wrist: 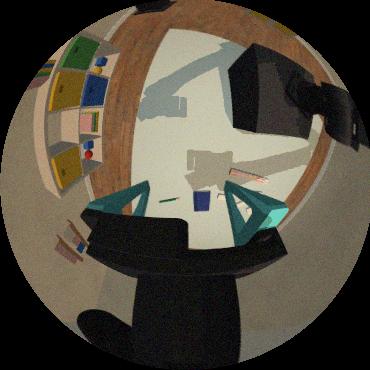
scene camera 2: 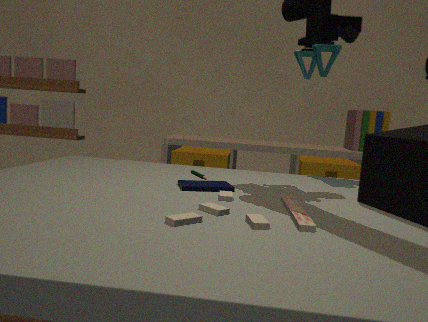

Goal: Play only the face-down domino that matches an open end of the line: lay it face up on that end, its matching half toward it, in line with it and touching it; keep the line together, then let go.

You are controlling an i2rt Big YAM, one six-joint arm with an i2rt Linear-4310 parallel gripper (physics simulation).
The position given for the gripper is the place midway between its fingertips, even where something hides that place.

gripper: wrist 186, 184; scene camera 2 315, 78
